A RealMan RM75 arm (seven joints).
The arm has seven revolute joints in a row. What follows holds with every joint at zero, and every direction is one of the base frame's.
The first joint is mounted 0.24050 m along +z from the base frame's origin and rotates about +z.
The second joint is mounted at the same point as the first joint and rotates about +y.
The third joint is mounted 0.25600 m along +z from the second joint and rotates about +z.
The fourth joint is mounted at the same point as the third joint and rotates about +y.
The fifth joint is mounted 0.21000 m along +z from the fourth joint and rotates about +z.
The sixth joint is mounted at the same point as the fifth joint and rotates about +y.
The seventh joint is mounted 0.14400 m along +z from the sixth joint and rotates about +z.
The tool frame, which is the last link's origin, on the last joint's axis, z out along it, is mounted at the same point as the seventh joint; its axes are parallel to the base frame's.
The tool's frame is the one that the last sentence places.
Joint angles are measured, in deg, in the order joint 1, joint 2, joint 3, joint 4, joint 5, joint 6, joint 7. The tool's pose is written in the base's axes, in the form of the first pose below.
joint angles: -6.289 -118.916 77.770 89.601 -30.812 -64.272 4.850
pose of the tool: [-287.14, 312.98, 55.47], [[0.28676, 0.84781, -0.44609], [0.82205, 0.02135, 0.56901], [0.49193, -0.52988, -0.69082]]
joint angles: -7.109 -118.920 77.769 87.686 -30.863 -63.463 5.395
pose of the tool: [-290.02, 315.85, 51.38], [[0.28645, 0.84750, -0.44687], [0.82639, 0.01745, 0.56283], [0.48480, -0.53051, -0.69536]]
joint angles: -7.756 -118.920 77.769 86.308 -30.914 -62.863 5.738
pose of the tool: [-291.72, 318.17, 48.44], [[0.28647, 0.84755, -0.44677], [0.82900, 0.01450, 0.55906], [0.48031, -0.53052, -0.69847]]
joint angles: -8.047 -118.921 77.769 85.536 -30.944 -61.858 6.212
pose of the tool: [-292.72, 320.47, 47.69], [[0.29479, 0.84557, -0.44509], [0.82436, 0.01052, 0.56596], [0.48324, -0.53376, -0.69396]]
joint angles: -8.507 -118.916 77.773 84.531 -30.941 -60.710 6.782
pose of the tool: [-293.74, 323.49, 46.56], [[0.30519, 0.84278, -0.44338], [0.81944, 0.00479, 0.57314], [0.48516, -0.53824, -0.68915]]
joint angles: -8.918 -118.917 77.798 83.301 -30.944 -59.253 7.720
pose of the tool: [-295.73, 326.46, 45.12], [[0.31972, 0.83784, -0.44249], [0.81370, -0.00352, 0.58127], [0.48546, -0.54590, -0.68288]]
